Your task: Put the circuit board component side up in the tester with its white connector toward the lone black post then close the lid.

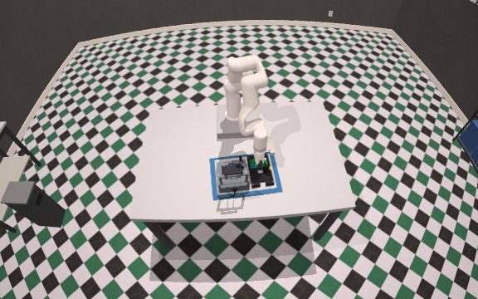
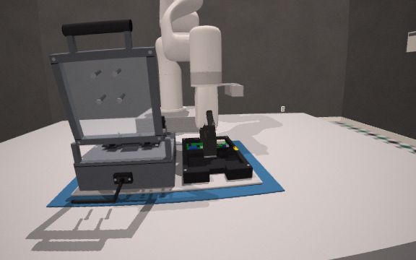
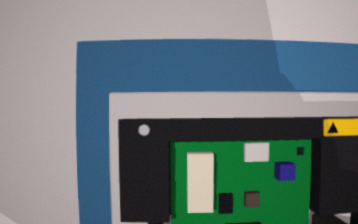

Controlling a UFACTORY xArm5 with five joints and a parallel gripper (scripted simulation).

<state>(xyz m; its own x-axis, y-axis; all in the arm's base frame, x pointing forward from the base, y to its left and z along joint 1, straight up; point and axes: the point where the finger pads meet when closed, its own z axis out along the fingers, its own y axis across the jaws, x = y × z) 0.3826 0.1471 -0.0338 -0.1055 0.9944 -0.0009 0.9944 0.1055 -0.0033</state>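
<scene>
Now: hand right at the green circuit board. The rest, counted from my hand: black block 110 mm to the right, 60 mm above, 10 mm ahead; then clear lid 200 mm ahead, 160 mm above, 150 mm to the right; then grey tester 120 mm to the right, 110 mm ahead, 90 mm above.
</scene>
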